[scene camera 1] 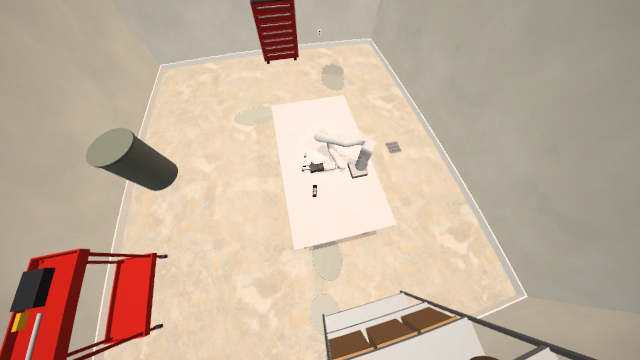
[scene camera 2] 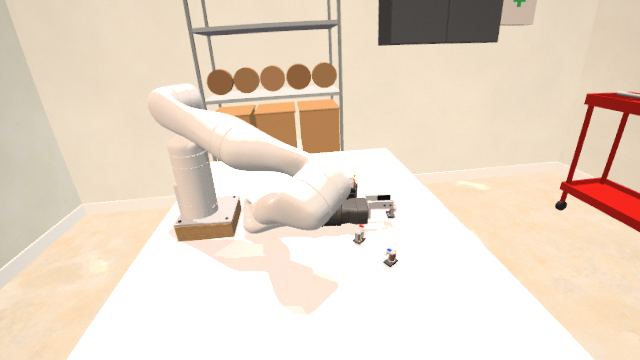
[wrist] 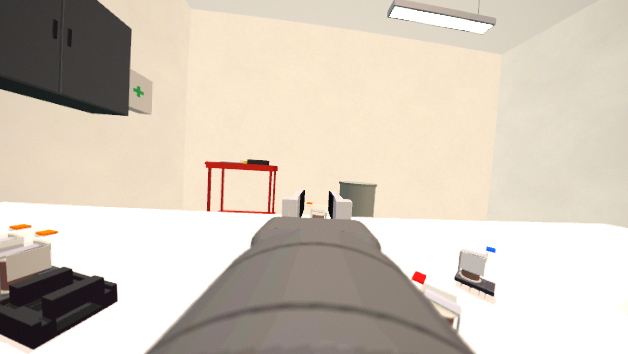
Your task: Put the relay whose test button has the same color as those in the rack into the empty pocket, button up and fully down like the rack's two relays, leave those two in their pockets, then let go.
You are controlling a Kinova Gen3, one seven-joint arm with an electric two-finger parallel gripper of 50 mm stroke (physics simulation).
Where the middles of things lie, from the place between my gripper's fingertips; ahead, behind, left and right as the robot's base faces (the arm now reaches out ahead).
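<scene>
Here is the red-button relay (wrist: 450,299), and my hand is 70 mm to the left of it, 50 mm above it and 90 mm past it. The blue-button relay (wrist: 476,266) is 150 mm to the right of my hand, 50 mm below it and 40 mm behind it.
</scene>
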